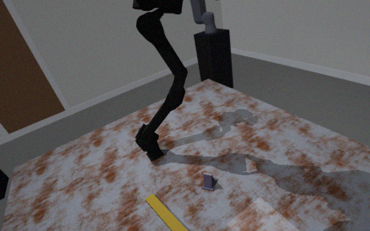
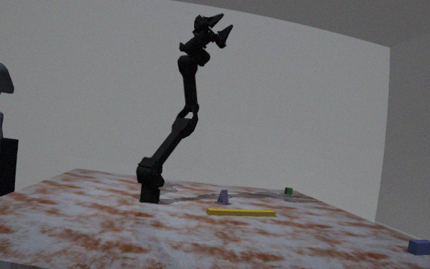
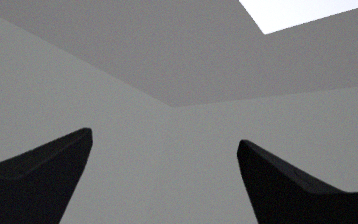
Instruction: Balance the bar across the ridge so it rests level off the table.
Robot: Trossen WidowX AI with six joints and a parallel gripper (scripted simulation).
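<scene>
Right now my gripper tip is 72 cm above the bar, 13 cm to the left of it and 11 cm short of it. Round my gripper tip: blue block (71 cm below, 54 cm to the right, 52 cm ahead); green cube (71 cm below, 52 cm ahead, 46 cm to the left).
</scene>
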